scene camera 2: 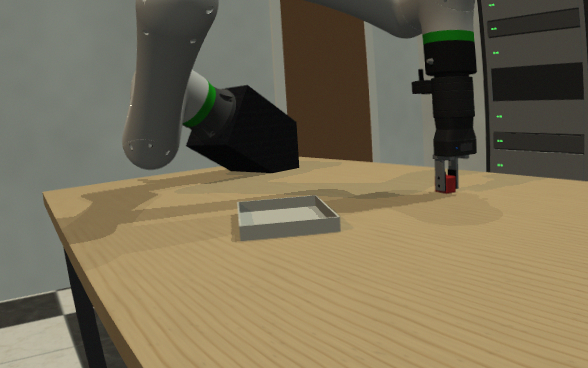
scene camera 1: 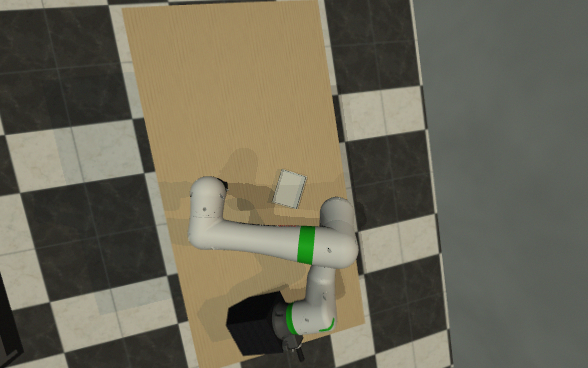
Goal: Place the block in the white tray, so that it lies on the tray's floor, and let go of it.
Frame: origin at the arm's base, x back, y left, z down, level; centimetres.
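Seen in the pictures: gripper, fingertip midpoint: (scene camera 2: 447,189); arm's base at its link origin: (scene camera 2: 215,116) (scene camera 1: 281,319).
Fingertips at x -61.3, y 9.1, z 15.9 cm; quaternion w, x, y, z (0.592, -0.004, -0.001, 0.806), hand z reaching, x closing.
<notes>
Offsets run from my fingertips to a thing's middle. Level surfaces: height alone.
The red block @(dx +0.5, dy +0.1, dz -0.9 cm) (scene camera 2: 450,184) is at the table top at the right in scene camera 2, between the two fingertips of my gripper (scene camera 2: 447,185). The gripper points straight down and is shut on the block. The white tray @(dx +9.1, dy -31.5, dz -0.4 cm) (scene camera 2: 290,232) (scene camera 1: 275,202) stands on the table to the left of the gripper in scene camera 2, and its floor shows no block. In scene camera 1 the arm hides the block and the gripper's fingers.
The wooden table @(dz +0.6 cm) (scene camera 1: 230,75) (scene camera 2: 320,290) carries the arm's black base (scene camera 1: 257,325) (scene camera 2: 260,132). In scene camera 1 the arm's long link (scene camera 1: 260,242) passes over the table close to the tray. A server rack (scene camera 2: 537,117) stands behind the table.
</notes>
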